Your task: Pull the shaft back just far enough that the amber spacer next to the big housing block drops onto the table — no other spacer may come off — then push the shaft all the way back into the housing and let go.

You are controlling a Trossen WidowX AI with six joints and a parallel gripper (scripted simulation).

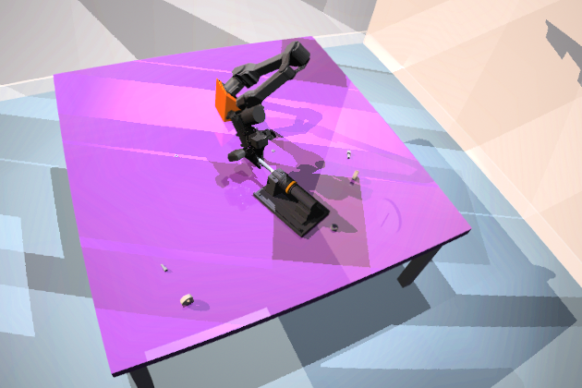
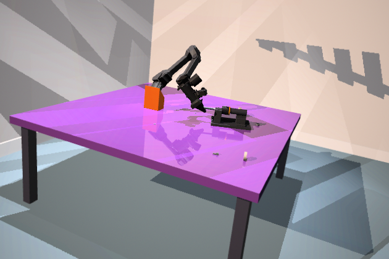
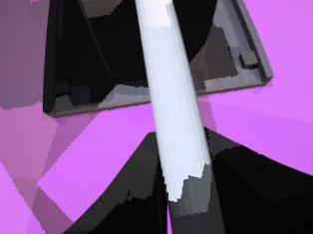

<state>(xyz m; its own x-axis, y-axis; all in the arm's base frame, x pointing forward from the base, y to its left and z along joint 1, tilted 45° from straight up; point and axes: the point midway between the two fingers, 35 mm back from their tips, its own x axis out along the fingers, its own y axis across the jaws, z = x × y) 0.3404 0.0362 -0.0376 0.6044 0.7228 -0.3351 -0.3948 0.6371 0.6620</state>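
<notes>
Right now the silver shaft is 50 mm ahead of my gripper tip, 20 mm to the left of it and 20 mm above it. From my gripper tip the other things lie so: screw: 410 mm to the right, 250 mm ahead, 50 mm below; then black fixture: 150 mm ahead, 60 mm to the left, 10 mm below; then amber spacer: 130 mm ahead, 60 mm to the left, 20 mm above.
</notes>
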